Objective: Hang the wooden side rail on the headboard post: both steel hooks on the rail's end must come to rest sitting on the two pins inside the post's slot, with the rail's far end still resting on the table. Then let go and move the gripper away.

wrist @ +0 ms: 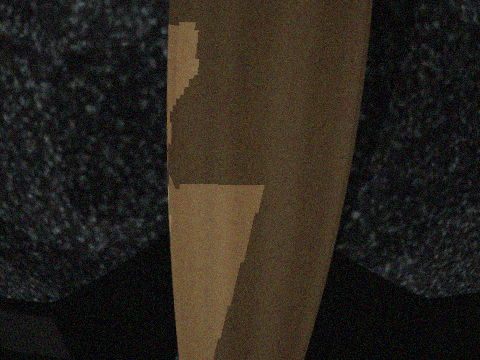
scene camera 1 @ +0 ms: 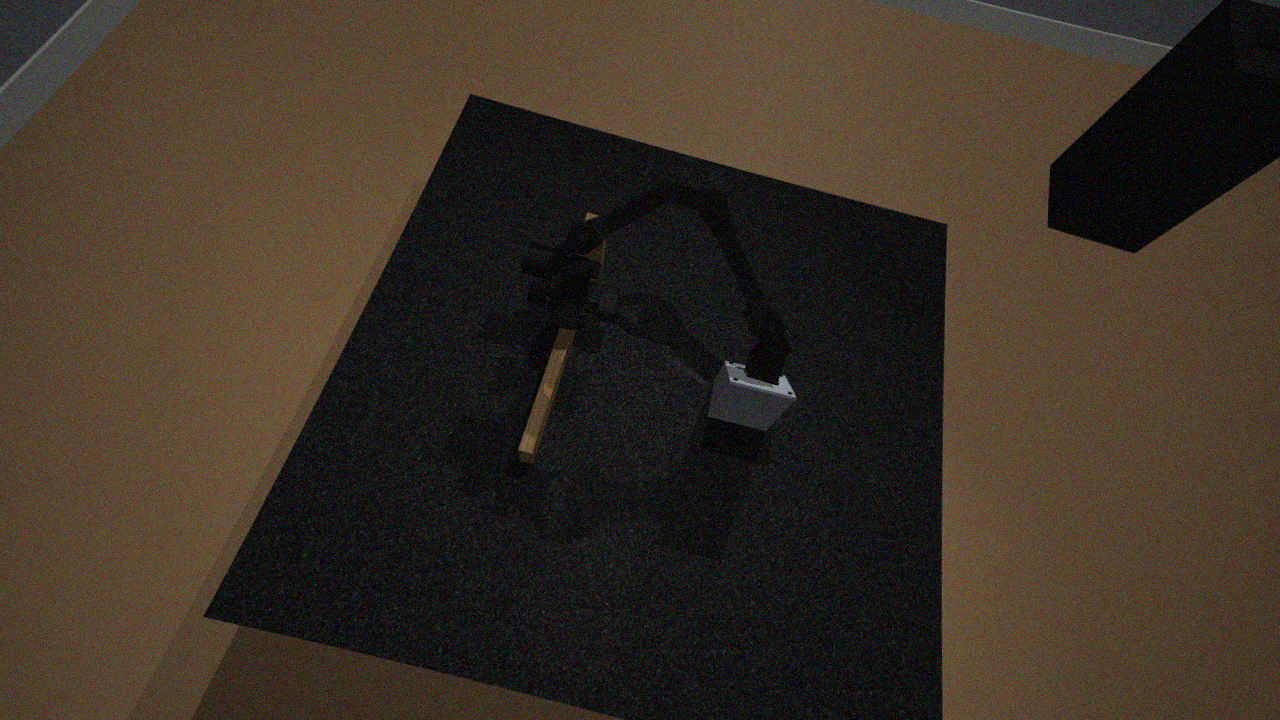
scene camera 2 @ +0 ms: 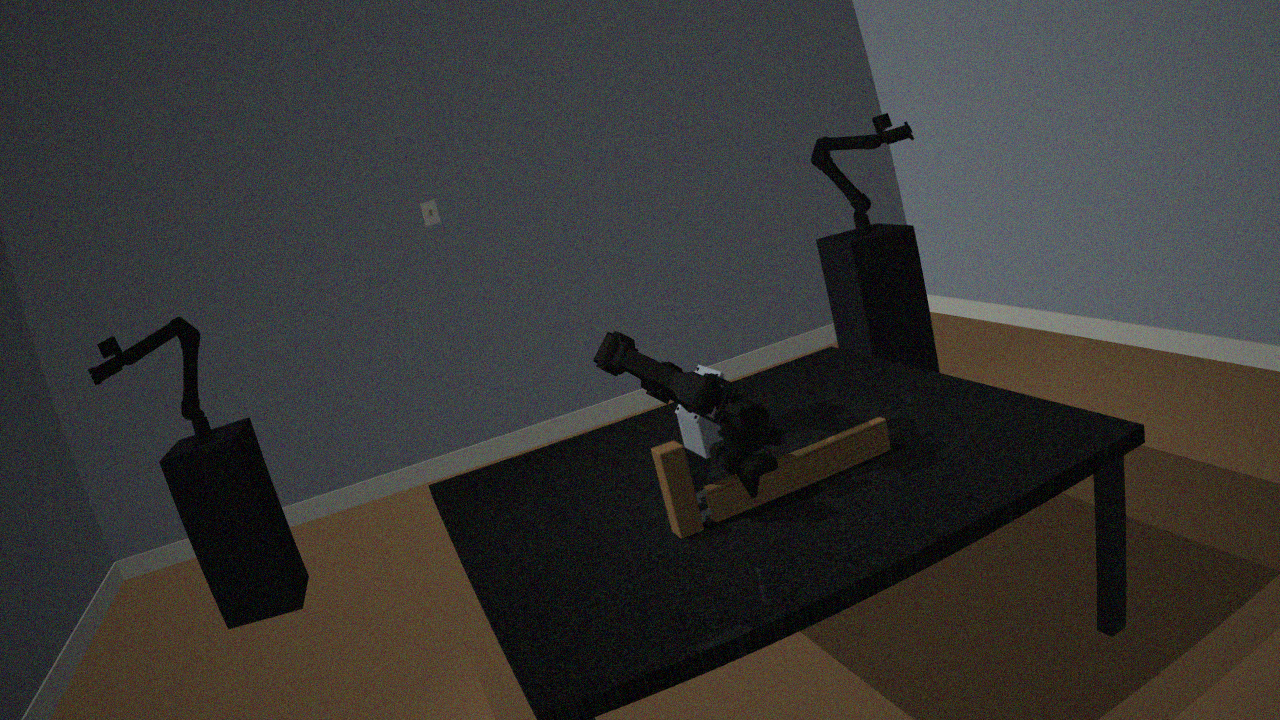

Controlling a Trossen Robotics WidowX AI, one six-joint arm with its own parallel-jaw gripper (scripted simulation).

In view: my gripper [scene camera 2: 750, 495], a wooden side rail [scene camera 2: 727, 497] and a headboard post [scene camera 2: 670, 459].
The wooden side rail is seen too in the wrist view [wrist: 262, 110] and in scene camera 1 [scene camera 1: 542, 406]. My gripper is seen too in the wrist view [wrist: 236, 233].
